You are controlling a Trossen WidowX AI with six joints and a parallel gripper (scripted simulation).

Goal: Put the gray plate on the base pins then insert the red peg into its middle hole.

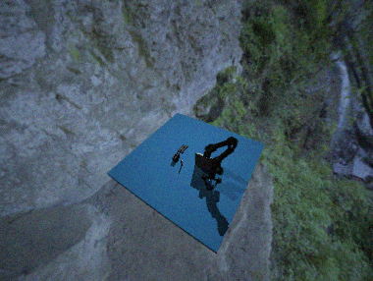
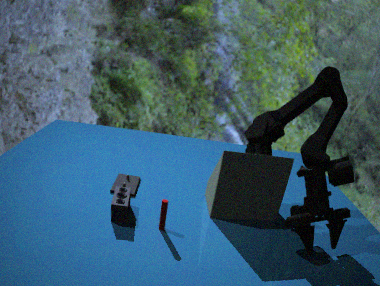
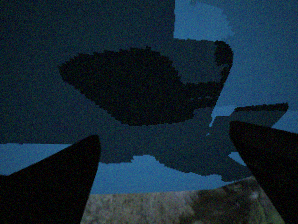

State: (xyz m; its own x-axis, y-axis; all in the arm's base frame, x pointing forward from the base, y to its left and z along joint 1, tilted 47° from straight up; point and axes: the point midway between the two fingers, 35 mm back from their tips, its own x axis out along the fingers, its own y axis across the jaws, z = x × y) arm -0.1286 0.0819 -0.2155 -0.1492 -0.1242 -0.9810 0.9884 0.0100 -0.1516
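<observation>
Right now my gripper tip is 47 cm short of the gray plate, 21 cm to the left of it and 2 cm below it. From my gripper tip the other things lie so: red peg (37 cm ahead, 15 cm to the right, 2 cm above).
</observation>
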